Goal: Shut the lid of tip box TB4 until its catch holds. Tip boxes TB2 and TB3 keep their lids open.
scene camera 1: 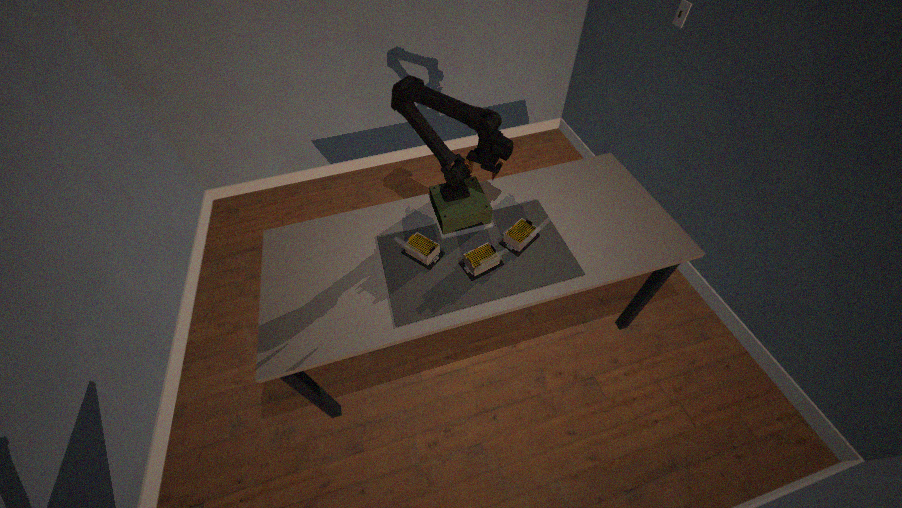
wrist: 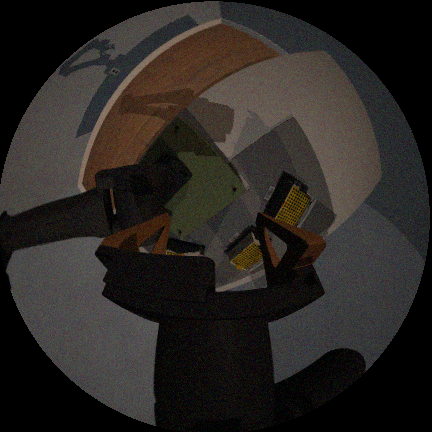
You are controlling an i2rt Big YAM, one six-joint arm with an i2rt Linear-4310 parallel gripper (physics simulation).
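Frame: origin at the arm's base, x ahead, y left, z up, level; centimetres.
Seen in the pictures: gripper, fingertip midpoint: (scene camera 1: 482, 175) (wrist: 212, 216); arm's base, origin of the base link: (scene camera 1: 454, 193) (wrist: 164, 179).
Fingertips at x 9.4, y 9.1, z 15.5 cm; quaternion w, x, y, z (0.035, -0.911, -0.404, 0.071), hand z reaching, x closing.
Pixels of each thing's middle, then the offset from my fingertips to it. Level surfaces: height alone.
- grey mat, its level: dz -24.2 cm
- left box, body centre: (scene camera 1: 421, 244) dy -30.4, dx +12.8, dz -17.7 cm
- middle box, body centre: (wrist: 249, 258) (scene camera 1: 481, 254) dy -8.8, dx +25.7, dz -17.7 cm
- right box, body centre: (wrist: 294, 209) (scene camera 1: 521, 229) dy +11.4, dx +18.7, dz -17.7 cm
- table, its level: dz -24.5 cm
Three small white tip boxes with yellow racks stand on the grey mat (scene camera 1: 435, 296): a left box (scene camera 1: 421, 248), a middle box (scene camera 1: 481, 259) (wrist: 246, 255) and a right box (scene camera 1: 520, 235) (wrist: 292, 205). Their labels are too small to read, so I cannot tell which is TB4. Pale see-through lids stick out open at the left box and the right box; the middle box's lid is faint and also looks open. In the wrist view the left box is mostly hidden behind the gripper. My gripper (scene camera 1: 483, 169) (wrist: 212, 216) is open and empty, high above and behind the boxes.
The green base block (scene camera 1: 462, 211) (wrist: 207, 185) carries the arm (scene camera 1: 435, 132) at the back edge of the table (scene camera 1: 631, 220) (wrist: 345, 125), close behind the boxes. Pale walls stand behind the table, and shadows of the arm fall across its left part.
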